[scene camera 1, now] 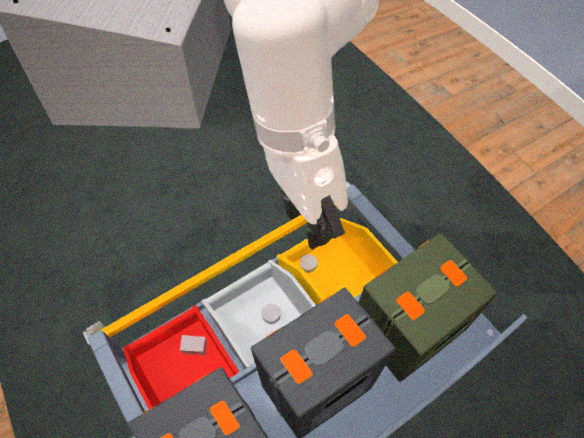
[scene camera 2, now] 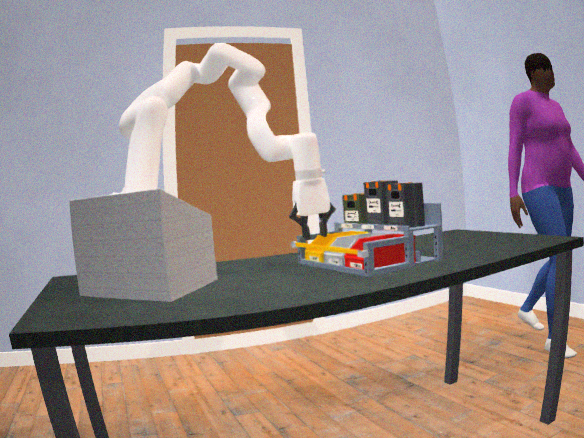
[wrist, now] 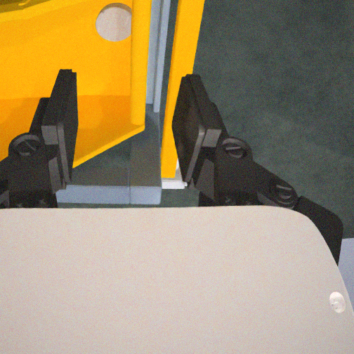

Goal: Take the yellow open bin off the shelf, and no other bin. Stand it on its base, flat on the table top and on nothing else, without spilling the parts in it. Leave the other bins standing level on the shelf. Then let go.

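Places are measured from the arm's base along level axes (x up, y right, z ahead), in millimetres.
Where they show: gripper, between the fingertips: [scene camera 1: 309,227] [scene camera 2: 315,237]; arm's base, origin of its link: [scene camera 2: 139,207].
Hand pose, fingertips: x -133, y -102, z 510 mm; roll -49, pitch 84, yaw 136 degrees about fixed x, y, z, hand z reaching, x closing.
Things, the pixels of their top centre, and the offset from my fingertips. Level surfaces: height alone.
- yellow open bin, centre of its top: [scene camera 1: 352,270] [scene camera 2: 336,234] dx +0, dy -18, dz +75 mm
- grey disc, centre of its top: [scene camera 1: 308,261] dx -62, dy +7, dz +13 mm
- yellow rail, centre of its top: [scene camera 1: 226,261] [scene camera 2: 326,246] dx -16, dy +110, dz -9 mm
- white bin, centre of its top: [scene camera 1: 272,321] [scene camera 2: 357,236] dx +0, dy +93, dz +92 mm
- red bin, centre of its top: [scene camera 1: 185,375] [scene camera 2: 380,238] dx +0, dy +203, dz +110 mm
- olive case, centre of its top: [scene camera 1: 433,288] [scene camera 2: 360,193] dx +118, dy -34, dz +172 mm
- dark table, height of its surface: dx -80 mm
The yellow open bin [scene camera 1: 345,267] [scene camera 2: 314,257] [wrist: 60,55] stands in the shelf [scene camera 1: 382,220] [scene camera 2: 410,245] at the row's end, with a grey disc [scene camera 1: 309,262] [wrist: 114,22] inside. My gripper [scene camera 1: 304,230] [scene camera 2: 314,236] [wrist: 126,97] is partly open and empty, pointing down at the bin's front. In the wrist view one finger is over the bin's inside and the other is by the yellow rail [scene camera 1: 200,277] [scene camera 2: 330,248] [wrist: 185,55]; the bin's front wall shows between them. Finger height against the wall is unclear. The white bin [scene camera 1: 240,325] and red bin [scene camera 1: 162,372] stand beside it.
An olive case [scene camera 1: 432,288] [scene camera 2: 352,206] and dark grey cases [scene camera 1: 325,347] [scene camera 2: 406,205] stand on the shelf's upper level, behind the bins. A large grey block [scene camera 1: 120,80] [scene camera 2: 120,250] carries the arm on the dark table [scene camera 1: 100,200] [scene camera 2: 260,290]. A person [scene camera 2: 545,135] is beyond the table.
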